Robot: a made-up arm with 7 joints. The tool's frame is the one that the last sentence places.
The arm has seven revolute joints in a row. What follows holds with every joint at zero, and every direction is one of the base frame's. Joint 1 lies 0.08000 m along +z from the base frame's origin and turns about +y. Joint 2 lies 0.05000 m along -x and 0.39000 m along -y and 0.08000 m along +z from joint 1 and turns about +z. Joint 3 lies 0.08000 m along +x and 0.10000 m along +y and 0.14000 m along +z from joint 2 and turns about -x. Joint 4 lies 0.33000 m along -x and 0.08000 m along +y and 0.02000 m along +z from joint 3 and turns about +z. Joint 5 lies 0.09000 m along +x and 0.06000 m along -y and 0.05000 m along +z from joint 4 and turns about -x. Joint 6 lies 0.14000 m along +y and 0.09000 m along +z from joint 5 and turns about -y. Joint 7 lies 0.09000 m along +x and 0.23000 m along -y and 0.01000 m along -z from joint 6 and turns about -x. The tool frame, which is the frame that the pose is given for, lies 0.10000 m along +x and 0.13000 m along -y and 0.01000 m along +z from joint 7; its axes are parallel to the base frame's.
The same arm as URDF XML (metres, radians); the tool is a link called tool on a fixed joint. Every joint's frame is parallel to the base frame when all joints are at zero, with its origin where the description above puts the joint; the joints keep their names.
<robot name="arm">
  <joint name="tool_joint" type="fixed">
    <parent link="link7"/>
    <child link="tool"/>
    <origin xyz="0.1000 -0.1300 0.0100"/>
  </joint>
  <joint name="joint 7" type="continuous">
    <parent link="link6"/>
    <child link="link7"/>
    <origin xyz="0.0900 -0.2300 -0.0100"/>
    <axis xyz="-1 0 0"/>
  </joint>
  <joint name="joint 6" type="continuous">
    <parent link="link5"/>
    <child link="link6"/>
    <origin xyz="0.0000 0.1400 0.0900"/>
    <axis xyz="0 -1 0"/>
  </joint>
  <joint name="joint 5" type="continuous">
    <parent link="link4"/>
    <child link="link5"/>
    <origin xyz="0.0900 -0.0600 0.0500"/>
    <axis xyz="-1 0 0"/>
  </joint>
  <joint name="joint 4" type="continuous">
    <parent link="link3"/>
    <child link="link4"/>
    <origin xyz="-0.3300 0.0800 0.0200"/>
    <axis xyz="0 0 1"/>
  </joint>
  <joint name="joint 3" type="continuous">
    <parent link="link2"/>
    <child link="link3"/>
    <origin xyz="0.0800 0.1000 0.1400"/>
    <axis xyz="-1 0 0"/>
  </joint>
  <joint name="joint 2" type="continuous">
    <parent link="link1"/>
    <child link="link2"/>
    <origin xyz="-0.0500 -0.3900 0.0800"/>
    <axis xyz="0 0 1"/>
  </joint>
  <joint name="joint 1" type="continuous">
    <parent link="base"/>
    <child link="link1"/>
    <origin xyz="0.0000 0.0000 0.0800"/>
    <axis xyz="0 1 0"/>
  </joint>
  <link name="base"/>
  <link name="link1"/>
  <link name="link2"/>
  <link name="link3"/>
  <link name="link4"/>
  <link name="link5"/>
  <link name="link6"/>
  <link name="link7"/>
  <link name="tool"/>
</robot>

